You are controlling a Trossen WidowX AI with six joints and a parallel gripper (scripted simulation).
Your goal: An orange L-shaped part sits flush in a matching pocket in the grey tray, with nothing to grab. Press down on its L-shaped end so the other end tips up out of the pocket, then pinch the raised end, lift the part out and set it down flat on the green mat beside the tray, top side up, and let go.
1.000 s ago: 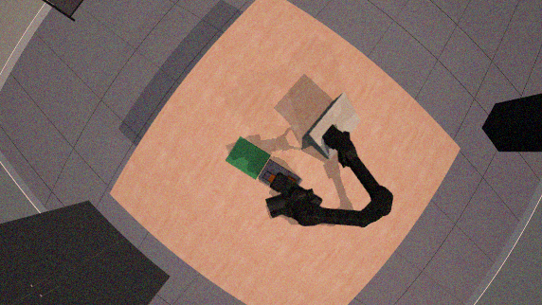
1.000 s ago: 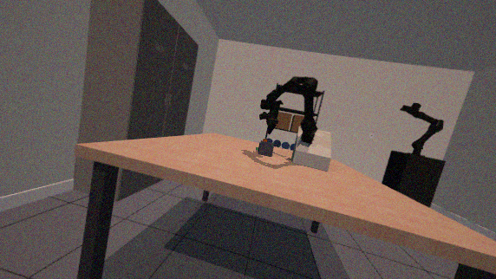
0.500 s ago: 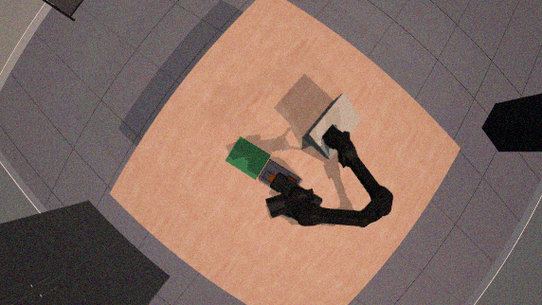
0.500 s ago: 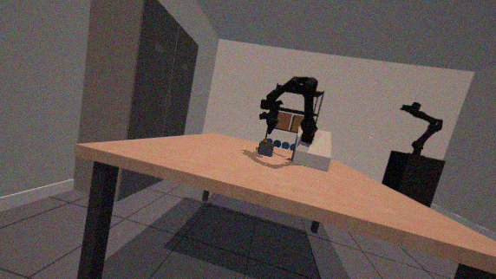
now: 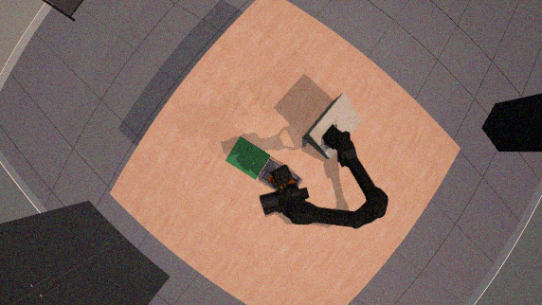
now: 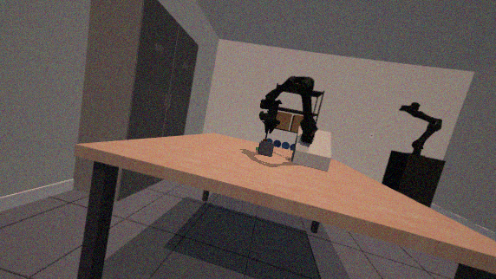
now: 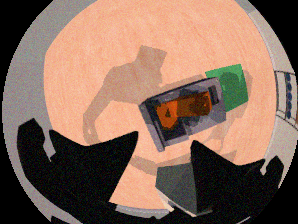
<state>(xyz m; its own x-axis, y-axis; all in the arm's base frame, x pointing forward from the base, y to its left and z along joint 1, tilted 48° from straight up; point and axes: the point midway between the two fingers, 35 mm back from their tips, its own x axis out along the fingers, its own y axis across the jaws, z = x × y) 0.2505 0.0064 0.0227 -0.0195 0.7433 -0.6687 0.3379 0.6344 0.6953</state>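
The orange L-shaped part lies 10 mm behind my gripper tip, 20 mm to the right of it and 100 mm below it. Round my gripper tip: green mat (30 mm ahead, 200 mm to the right, 160 mm below).
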